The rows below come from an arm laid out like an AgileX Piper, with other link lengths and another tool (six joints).
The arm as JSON. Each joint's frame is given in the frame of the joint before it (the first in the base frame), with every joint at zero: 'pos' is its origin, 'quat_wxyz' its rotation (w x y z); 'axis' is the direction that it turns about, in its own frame. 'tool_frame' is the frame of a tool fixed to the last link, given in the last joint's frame.
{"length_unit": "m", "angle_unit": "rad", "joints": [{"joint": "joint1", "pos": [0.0, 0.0, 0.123], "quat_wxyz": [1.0, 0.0, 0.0, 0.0], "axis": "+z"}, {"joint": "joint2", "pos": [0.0, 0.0, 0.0], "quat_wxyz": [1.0, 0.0, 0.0, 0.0], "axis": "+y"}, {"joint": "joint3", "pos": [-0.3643, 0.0, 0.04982], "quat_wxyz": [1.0, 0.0, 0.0, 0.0], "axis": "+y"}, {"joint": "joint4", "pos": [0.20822, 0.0, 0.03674], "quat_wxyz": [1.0, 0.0, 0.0, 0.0], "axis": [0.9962, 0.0, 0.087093]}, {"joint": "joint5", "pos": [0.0, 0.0, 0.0], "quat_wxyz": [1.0, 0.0, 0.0, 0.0], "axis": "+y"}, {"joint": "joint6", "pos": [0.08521, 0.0, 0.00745], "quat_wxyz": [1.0, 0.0, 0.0, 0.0], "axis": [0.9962, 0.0, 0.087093]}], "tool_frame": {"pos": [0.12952, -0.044, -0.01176], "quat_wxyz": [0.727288, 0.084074, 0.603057, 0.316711]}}
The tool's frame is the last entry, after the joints.
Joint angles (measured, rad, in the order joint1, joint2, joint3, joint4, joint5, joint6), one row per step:
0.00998, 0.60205, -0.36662, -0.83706, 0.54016, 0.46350
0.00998, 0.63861, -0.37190, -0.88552, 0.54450, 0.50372
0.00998, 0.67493, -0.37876, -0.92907, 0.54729, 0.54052
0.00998, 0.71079, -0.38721, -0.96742, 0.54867, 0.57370
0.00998, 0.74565, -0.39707, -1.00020, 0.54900, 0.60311
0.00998, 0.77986, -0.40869, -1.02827, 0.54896, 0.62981
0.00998, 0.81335, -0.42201, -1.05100, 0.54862, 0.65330
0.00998, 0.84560, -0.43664, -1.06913, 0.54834, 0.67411
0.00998, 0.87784, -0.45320, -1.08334, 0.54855, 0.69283
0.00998, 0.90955, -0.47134, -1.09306, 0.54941, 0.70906
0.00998, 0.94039, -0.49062, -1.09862, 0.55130, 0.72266
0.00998, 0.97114, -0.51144, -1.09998, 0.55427, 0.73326
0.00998, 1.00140, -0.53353, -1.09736, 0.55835, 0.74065
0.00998, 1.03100, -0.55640, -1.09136, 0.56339, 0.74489
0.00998, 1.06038, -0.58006, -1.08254, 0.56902, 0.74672
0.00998, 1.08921, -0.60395, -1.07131, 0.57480, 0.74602
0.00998, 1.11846, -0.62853, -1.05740, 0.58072, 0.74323
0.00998, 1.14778, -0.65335, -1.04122, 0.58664, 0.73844
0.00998, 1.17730, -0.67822, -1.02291, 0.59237, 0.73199
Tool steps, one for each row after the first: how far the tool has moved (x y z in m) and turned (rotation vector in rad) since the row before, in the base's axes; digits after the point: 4 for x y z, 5 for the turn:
0.0051, -0.0037, 0.0026, -0.01675, 0.01819, -0.01430
0.0058, -0.0030, 0.0028, -0.01473, 0.01598, -0.01137
0.0064, -0.0024, 0.0028, -0.01239, 0.01405, -0.00871
0.0068, -0.0018, 0.0027, -0.00974, 0.01231, -0.00661
0.0071, -0.0014, 0.0026, -0.00718, 0.01067, -0.00563
0.0074, -0.0010, 0.0025, -0.00438, 0.00939, -0.00488
0.0074, -0.0007, 0.0023, -0.00199, 0.00800, -0.00470
0.0077, -0.0006, 0.0022, 0.00004, 0.00719, -0.00513
0.0078, -0.0004, 0.0021, 0.00224, 0.00649, -0.00581
0.0077, -0.0004, 0.0018, 0.00387, 0.00614, -0.00673
0.0077, -0.0003, 0.0016, 0.00523, 0.00637, -0.00758
0.0076, -0.0003, 0.0014, 0.00622, 0.00661, -0.00830
0.0075, -0.0003, 0.0012, 0.00676, 0.00710, -0.00870
0.0075, -0.0002, 0.0010, 0.00744, 0.00754, -0.00897
0.0074, -0.0001, 0.0006, 0.00785, 0.00809, -0.00863
0.0076, 0.0001, 0.0002, 0.00884, 0.00896, -0.00860
0.0076, 0.0003, -0.0002, 0.00960, 0.00983, -0.00831
0.0077, 0.0005, -0.0007, 0.01054, 0.01077, -0.00798

